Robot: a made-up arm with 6 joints.
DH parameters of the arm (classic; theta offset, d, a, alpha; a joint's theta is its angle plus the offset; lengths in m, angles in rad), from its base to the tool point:
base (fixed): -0.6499 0 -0.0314 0
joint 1: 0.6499 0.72 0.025 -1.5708
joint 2: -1.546 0 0.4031 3.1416
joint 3: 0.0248 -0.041 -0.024 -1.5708
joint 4: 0 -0.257 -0.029 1.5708
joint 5: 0 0.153 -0.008 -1.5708
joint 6: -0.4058 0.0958 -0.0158 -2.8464
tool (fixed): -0.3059 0.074 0 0
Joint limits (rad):
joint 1: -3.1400..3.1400
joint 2: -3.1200..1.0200
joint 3: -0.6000..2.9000
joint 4: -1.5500..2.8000
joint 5: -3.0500..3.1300
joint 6: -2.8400..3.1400
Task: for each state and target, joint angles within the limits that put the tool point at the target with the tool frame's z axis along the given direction. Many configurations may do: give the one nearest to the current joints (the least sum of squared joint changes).
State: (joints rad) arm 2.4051 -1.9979 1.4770 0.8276 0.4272 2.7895
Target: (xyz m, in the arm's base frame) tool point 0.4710 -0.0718 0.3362 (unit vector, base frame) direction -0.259 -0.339 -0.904
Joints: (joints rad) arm 2.7123 -2.0196 1.8468 0.7967 1.1682 2.9338
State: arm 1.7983 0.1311 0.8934 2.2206 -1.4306 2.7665
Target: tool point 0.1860 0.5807 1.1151 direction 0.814 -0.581 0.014
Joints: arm 1.2195 0.9121 0.9384 1.3324 -1.6902 2.9977
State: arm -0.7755 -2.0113 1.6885 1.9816 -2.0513 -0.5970
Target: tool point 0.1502 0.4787 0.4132 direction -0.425 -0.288 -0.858
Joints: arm -1.6064 -1.7565 2.4476 2.6824 -1.2100 -0.9250
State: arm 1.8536 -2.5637 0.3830 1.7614 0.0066 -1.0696
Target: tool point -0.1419 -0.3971 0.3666 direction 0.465 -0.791 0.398
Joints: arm 1.4002 -2.6810 0.0419 1.6487 -0.8981 -0.7223
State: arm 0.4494 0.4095 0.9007 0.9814 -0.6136 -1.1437
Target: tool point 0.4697 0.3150 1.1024 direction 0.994 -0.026 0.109
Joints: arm 0.5228 1.0150 1.3301 1.3551 -0.8639 -1.0117
